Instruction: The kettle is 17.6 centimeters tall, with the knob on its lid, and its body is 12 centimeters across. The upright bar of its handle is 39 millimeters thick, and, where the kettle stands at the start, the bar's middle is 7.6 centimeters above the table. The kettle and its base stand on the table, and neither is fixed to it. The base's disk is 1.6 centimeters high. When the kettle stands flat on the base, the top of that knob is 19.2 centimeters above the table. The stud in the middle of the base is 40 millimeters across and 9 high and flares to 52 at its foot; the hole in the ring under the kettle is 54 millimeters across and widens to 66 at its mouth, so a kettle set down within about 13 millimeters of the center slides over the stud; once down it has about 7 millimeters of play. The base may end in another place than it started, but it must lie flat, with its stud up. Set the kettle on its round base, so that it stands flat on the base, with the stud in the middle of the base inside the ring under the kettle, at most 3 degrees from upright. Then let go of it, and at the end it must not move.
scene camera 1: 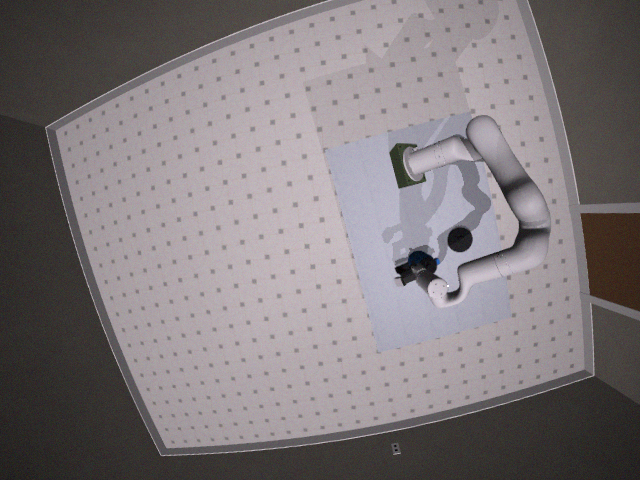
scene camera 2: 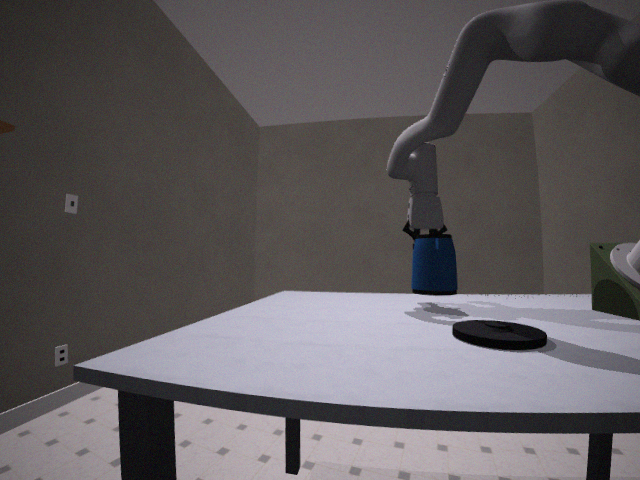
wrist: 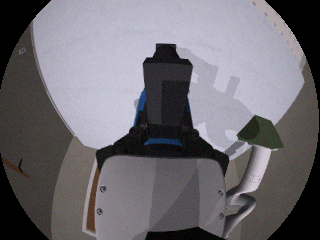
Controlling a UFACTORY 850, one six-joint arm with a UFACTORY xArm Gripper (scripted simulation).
I see a black round base (scene camera 2: 498, 335) and a blue kettle (scene camera 2: 434, 272).
The blue kettle also shows in the wrist view (wrist: 167, 77).
